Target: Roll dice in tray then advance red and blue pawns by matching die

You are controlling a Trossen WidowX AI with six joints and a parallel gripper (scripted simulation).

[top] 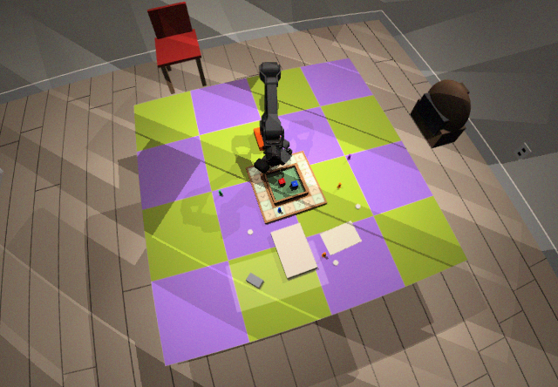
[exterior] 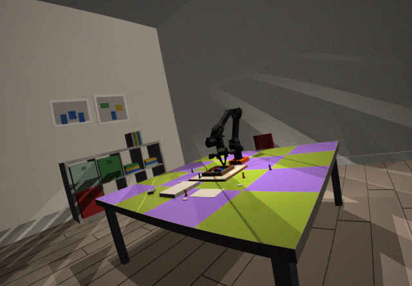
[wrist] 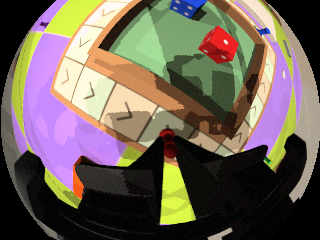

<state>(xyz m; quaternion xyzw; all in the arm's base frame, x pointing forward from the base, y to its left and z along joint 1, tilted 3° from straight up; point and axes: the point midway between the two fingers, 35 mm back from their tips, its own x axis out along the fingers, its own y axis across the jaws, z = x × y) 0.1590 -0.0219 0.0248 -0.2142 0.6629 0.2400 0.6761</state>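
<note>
The blue pawn lies 230 mm ahead of my gripper tip, 30 mm to the right of it and 10 mm above it. Round my gripper tip: purple pawn (370 mm to the left, 50 mm ahead, 10 mm below); then red pawn (10 mm above); then green tray (110 mm ahead, 30 mm to the left, 10 mm below).
</note>
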